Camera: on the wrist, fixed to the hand. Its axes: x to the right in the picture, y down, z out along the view.
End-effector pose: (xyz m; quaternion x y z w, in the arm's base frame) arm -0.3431 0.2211 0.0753 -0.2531 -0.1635 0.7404 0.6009
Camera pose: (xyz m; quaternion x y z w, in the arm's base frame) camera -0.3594 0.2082 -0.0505 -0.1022 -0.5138 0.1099 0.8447
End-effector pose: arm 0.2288 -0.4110 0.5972 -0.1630 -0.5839 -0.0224 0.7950
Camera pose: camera 0.3388 -0.3558 0.5639 0.1091 -0.6106 -0.6531 0.4345
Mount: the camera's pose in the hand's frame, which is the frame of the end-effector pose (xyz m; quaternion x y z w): 0.0123 0.0848 -0.0944 -0.2101 -0.1228 -0.6727 0.6988
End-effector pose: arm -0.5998 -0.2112 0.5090 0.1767 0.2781 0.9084 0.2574
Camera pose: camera -0.6848 -0.3038 0.4878 -0.0061 0.0907 0.4983 0.8622
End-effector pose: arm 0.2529 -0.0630 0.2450 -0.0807 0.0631 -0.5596 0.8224
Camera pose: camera 0.3163 -0.0497 0.1352 -0.3403 0.0064 -0.9211 0.1890
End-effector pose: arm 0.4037 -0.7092 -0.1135 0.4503 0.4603 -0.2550 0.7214
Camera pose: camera 0.4345 -0.5858 -0.1054 -0.1778 0.5895 -0.6220 0.4837
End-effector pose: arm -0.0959 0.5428 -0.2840 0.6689 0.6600 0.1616 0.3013
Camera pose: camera -0.0863 0.5773 -0.1616 -0.0200 0.8402 -0.0332 0.5408
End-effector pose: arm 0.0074 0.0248 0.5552 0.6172 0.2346 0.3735 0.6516
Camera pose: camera -0.0742 0.0903 0.6281 0.1824 0.4206 -0.2038 0.8650
